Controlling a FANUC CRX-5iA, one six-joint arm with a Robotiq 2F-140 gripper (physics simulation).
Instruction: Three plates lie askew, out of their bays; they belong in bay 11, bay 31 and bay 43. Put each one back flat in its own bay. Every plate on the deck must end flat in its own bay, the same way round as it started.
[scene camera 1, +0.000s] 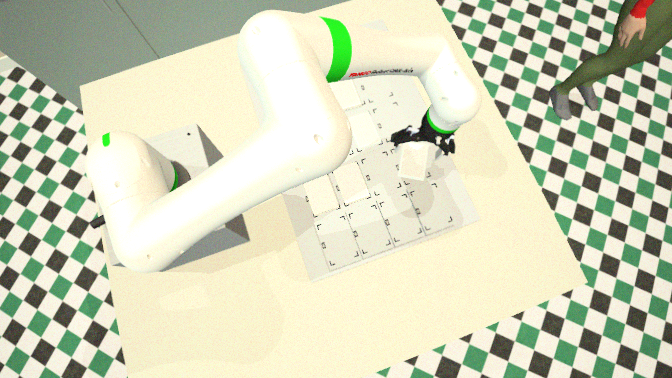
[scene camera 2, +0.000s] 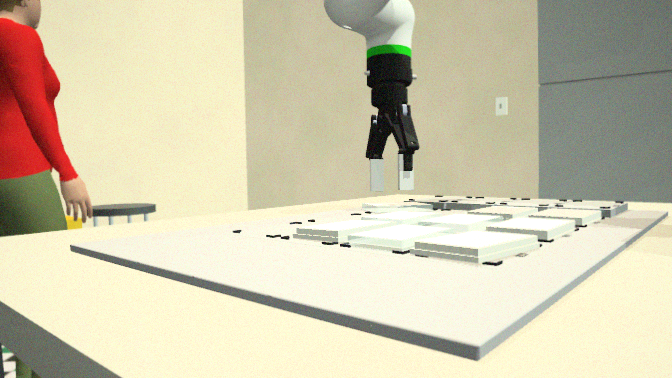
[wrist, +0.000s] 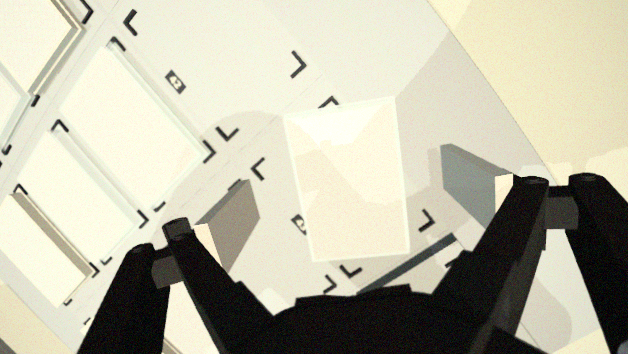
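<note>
A pale plate lies askew over bay 43, turned against its corner marks and partly covering the bay's tag. My gripper is open and empty above it, clear of the deck. In the wrist view its pads stand on either side of the plate's long edges. In scene camera 2 the nearest row holds a plate at the bay 11 end and a plate that appears to be in bay 31; both lie flat. The arm hides the bay 11 plate in scene camera 1.
Other plates stand close together on the deck. My arm spans part of the deck from its base block. A person stands beyond the table.
</note>
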